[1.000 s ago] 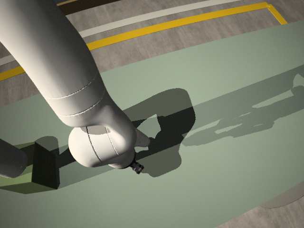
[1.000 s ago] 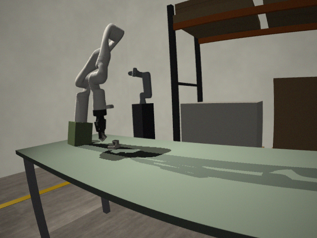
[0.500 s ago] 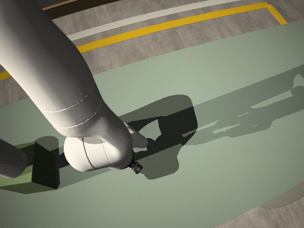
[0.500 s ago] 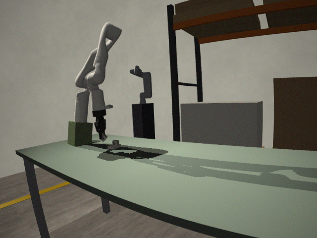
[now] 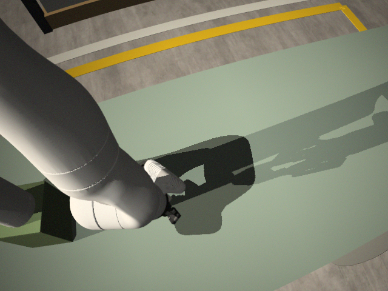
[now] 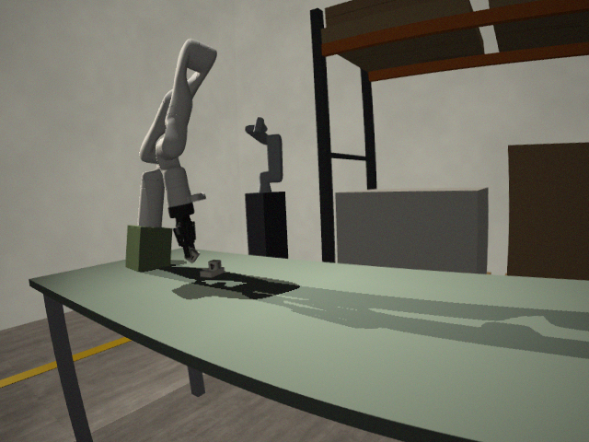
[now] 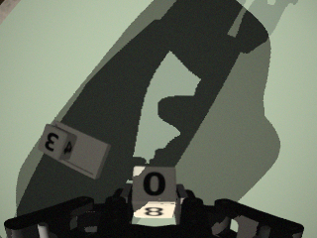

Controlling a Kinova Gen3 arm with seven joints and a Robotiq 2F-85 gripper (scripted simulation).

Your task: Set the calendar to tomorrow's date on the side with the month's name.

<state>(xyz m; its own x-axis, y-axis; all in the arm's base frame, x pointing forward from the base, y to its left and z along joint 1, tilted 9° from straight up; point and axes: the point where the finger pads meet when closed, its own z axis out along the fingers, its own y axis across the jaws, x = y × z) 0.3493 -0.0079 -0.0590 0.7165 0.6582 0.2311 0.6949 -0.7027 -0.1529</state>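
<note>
Right now the white tray is 100 mm to the left of my hand, 80 mm below it and 40 mm behind it. Also, from my hand: white cube (10 mm below).
</note>
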